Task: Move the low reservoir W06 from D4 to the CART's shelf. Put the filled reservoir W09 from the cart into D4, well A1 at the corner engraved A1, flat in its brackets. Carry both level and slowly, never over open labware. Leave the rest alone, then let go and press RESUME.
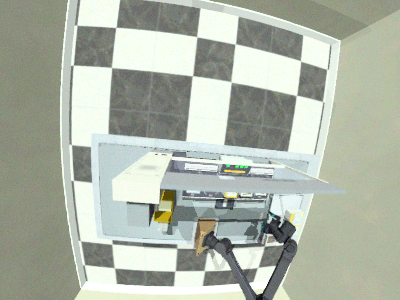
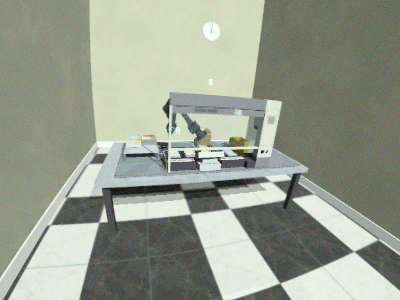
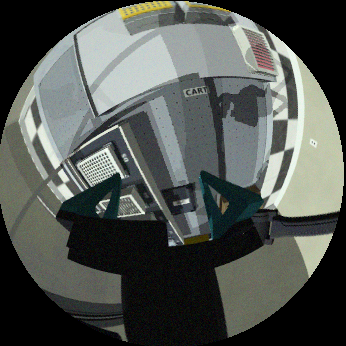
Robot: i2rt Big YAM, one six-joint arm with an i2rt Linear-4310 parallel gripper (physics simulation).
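Places are measured from the arm's base along level axes (x ahead, y left, z up), in millimetres.
Pixels of known places: gripper, fingertip midpoint: (image 1: pixel 265 217) (image 3: pixel 160 175); arm's base, origin of the base link: (image 1: pixel 207 238).
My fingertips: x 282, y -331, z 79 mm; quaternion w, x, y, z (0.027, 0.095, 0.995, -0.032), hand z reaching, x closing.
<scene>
For each thing: its top centre in the pictures, then the offset to it from my fingertips. "spot": a spot on its surface instead.
- pale ribbed reservoir, middle of its top: (image 3: pixel 119 207) 156 mm ahead, 152 mm left, 88 mm down
- white well plate, middle of its top: (image 3: pixel 97 170) 173 mm ahead, 29 mm left, 105 mm down
- cart, middle of its top: (image 3: pixel 178 23) (image 2: pixel 141 143) (image 1: pixel 283 220) 73 mm back, 267 mm right, 109 mm down
- reservoir with red contents, middle of its top: (image 3: pixel 261 48) (image 1: pixel 273 239) (image 2: pixel 148 135) 243 mm back, 224 mm right, 83 mm down
- yellow-topped box, middle of its top: (image 2: pixel 133 138) (image 1: pixel 297 218) 9 mm back, 325 mm right, 44 mm down
- instrument's grey hood, surface spot: (image 1: pixel 250 185) spot: 317 mm ahead, 407 mm left, 353 mm up
My gripper (image 1: pixel 268 220) (image 2: pixel 171 129) (image 3: pixel 160 175) is open and empty, its teal fingers apart, held above the table between the deck and the cart. The pale ribbed reservoir (image 3: pixel 128 203), apparently W06, sits on the deck beside a white well plate (image 3: pixel 100 167), partly behind the left finger. The cart (image 1: pixel 285 202) (image 2: pixel 141 149) (image 3: pixel 130 65) has a light grey shelf. A reservoir with red contents (image 1: pixel 272 239) (image 2: pixel 149 139) (image 3: pixel 258 50), apparently W09, stands at one end of that shelf. Its corner engraving is too small to read. The RESUME button cannot be made out.
A yellow-topped box (image 1: pixel 296 217) (image 2: pixel 134 138) (image 3: pixel 145 10) stands at the cart's other end. The instrument's grey hood (image 1: pixel 250 185) (image 2: pixel 220 102) overhangs the deck. A second arm reaches to a brown block (image 1: pixel 201 234) (image 2: pixel 206 137). A yellow bin (image 1: pixel 165 210) (image 2: pixel 240 145) stands beyond it.
</scene>
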